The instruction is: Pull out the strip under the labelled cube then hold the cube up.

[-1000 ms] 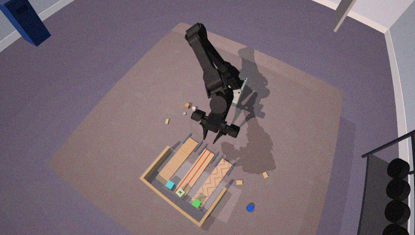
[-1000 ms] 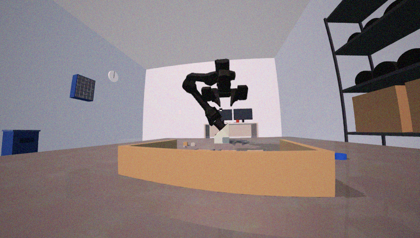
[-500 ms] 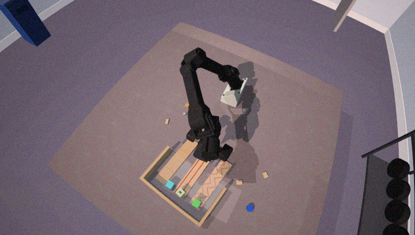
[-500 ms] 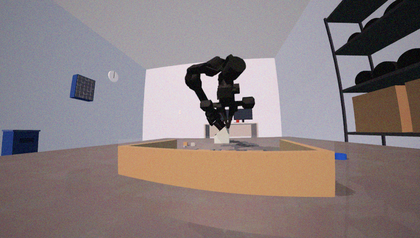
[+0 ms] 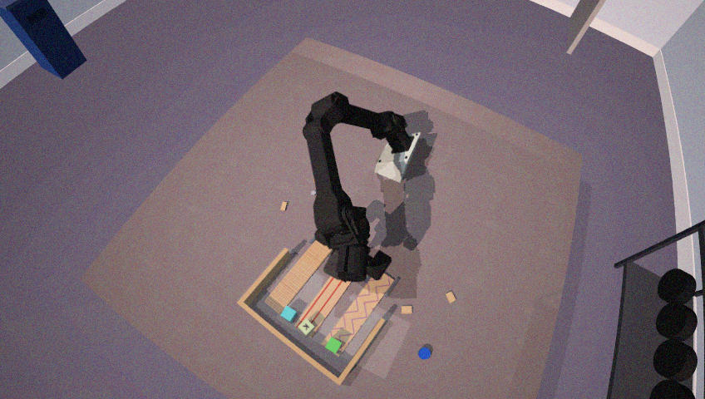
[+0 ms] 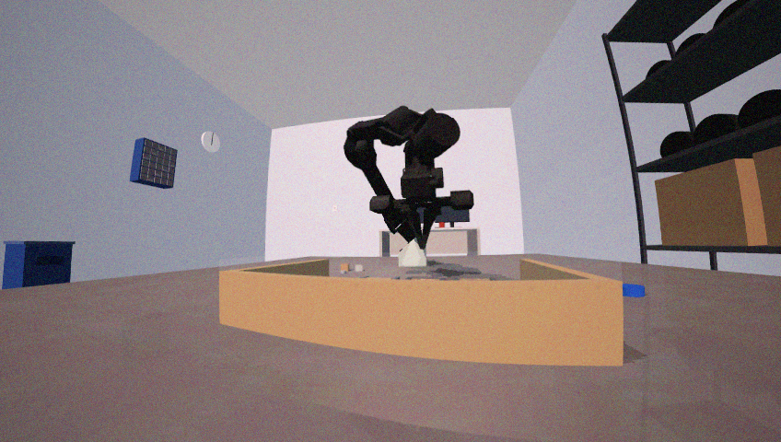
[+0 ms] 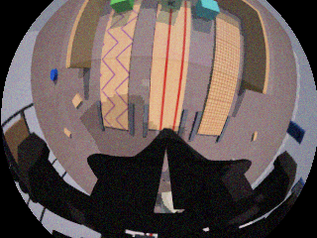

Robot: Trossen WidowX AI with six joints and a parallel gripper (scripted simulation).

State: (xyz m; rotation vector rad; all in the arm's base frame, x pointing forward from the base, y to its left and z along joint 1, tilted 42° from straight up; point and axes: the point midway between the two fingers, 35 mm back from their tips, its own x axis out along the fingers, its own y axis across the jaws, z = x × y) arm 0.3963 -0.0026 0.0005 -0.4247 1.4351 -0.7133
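Right now my gripper tip is 9 cm short of the red-lined strip, 6 cm above it and 2 cm to the left of it. Round my gripper tip: blue disc: 27 cm to the left, 14 cm ahead, 6 cm below; then pale green cube labelled k: 20 cm ahead, 5 cm below, 3 cm to the right.
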